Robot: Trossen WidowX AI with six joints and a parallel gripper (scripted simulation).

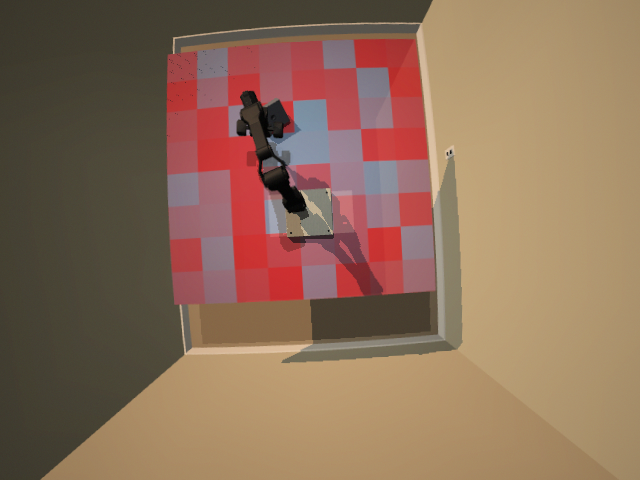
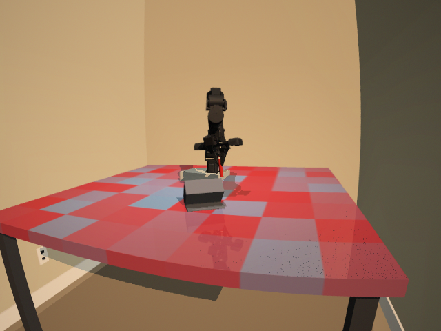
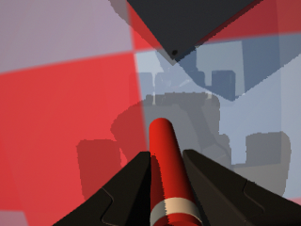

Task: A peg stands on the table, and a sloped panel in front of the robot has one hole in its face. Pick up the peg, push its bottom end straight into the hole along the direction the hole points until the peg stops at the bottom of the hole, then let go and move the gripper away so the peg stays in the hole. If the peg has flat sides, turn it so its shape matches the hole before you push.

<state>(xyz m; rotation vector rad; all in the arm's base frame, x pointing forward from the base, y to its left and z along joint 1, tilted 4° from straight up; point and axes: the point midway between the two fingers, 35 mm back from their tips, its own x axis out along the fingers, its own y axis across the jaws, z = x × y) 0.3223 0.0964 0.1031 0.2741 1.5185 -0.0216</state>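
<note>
Right now my gripper tip is 120 mm short of the dark sloped panel, 40 mm to the left of it and 80 mm above it. The rest, counted from my gripper tip: red peg: 20 mm above.
</note>
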